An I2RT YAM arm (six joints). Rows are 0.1 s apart.
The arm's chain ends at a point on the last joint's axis. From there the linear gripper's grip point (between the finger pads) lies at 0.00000 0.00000 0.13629 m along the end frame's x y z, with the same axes.
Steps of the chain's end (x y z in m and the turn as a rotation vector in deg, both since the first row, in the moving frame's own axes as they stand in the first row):
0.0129, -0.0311, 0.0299, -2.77, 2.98, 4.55
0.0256, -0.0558, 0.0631, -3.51, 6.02, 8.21
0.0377, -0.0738, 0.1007, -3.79, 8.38, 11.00
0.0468, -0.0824, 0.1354, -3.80, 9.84, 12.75
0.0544, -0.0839, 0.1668, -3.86, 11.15, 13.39
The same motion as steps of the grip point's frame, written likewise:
0.0197, -0.0242, 0.0296, -2.77, 2.98, 4.55
0.0392, -0.0465, 0.0621, -3.51, 6.02, 8.21
0.0566, -0.0630, 0.0990, -3.79, 8.38, 11.00
0.0689, -0.0709, 0.1331, -3.80, 9.84, 12.75
0.0794, -0.0718, 0.1639, -3.86, 11.15, 13.39

